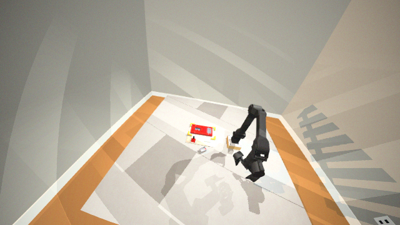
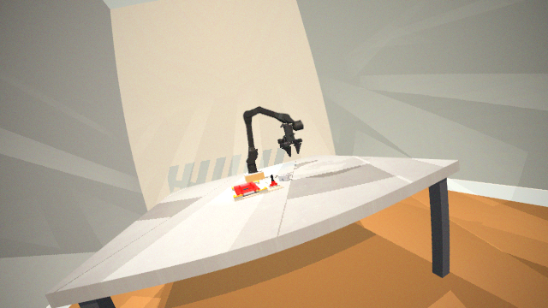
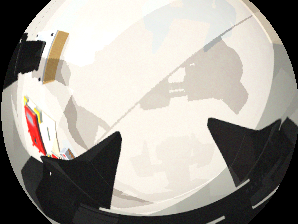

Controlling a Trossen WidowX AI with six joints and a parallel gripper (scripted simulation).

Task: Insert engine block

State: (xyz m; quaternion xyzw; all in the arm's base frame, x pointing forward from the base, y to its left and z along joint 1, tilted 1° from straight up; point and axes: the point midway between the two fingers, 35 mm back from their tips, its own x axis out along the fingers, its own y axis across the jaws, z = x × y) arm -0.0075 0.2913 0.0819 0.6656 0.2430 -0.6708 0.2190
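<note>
My gripper tip is 27 cm short of the engine block, 15 cm to the left of it and 8 cm above it.
</note>
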